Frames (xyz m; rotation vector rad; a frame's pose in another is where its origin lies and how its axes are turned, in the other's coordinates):
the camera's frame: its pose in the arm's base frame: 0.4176 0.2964 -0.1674 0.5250 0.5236 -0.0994
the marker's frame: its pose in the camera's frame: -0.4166 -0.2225 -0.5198 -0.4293 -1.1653 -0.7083
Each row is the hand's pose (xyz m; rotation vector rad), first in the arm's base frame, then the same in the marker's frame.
Working: the arm's base frame: its pose in the marker's frame: 0.5697 -0.0340 0.2073 0.2058 0.4414 0.8888

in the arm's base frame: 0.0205 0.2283 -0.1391 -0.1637 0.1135 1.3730
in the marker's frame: 0.3574 0.1222 0.1579 0.3070 0.2879 2.2815
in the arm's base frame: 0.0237 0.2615 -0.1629 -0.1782 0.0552 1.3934
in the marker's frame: 0.3250 0.1450 0.1475 0.3247 0.2164 2.2919
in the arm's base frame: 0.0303 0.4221 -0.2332 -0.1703 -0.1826 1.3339
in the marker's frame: 0.1839 0.2490 0.1395 0.4320 -0.0090 2.1798
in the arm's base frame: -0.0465 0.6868 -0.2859 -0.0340 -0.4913 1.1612
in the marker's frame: -0.0680 0.3519 0.2077 0.6655 -0.2162 1.9116
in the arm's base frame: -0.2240 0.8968 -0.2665 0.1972 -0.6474 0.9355
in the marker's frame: -0.3041 0.3423 0.3497 0.8991 -0.2187 1.6075
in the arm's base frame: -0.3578 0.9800 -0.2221 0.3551 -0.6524 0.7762
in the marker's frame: -0.4158 0.2890 0.4568 1.0092 -0.1242 1.4184
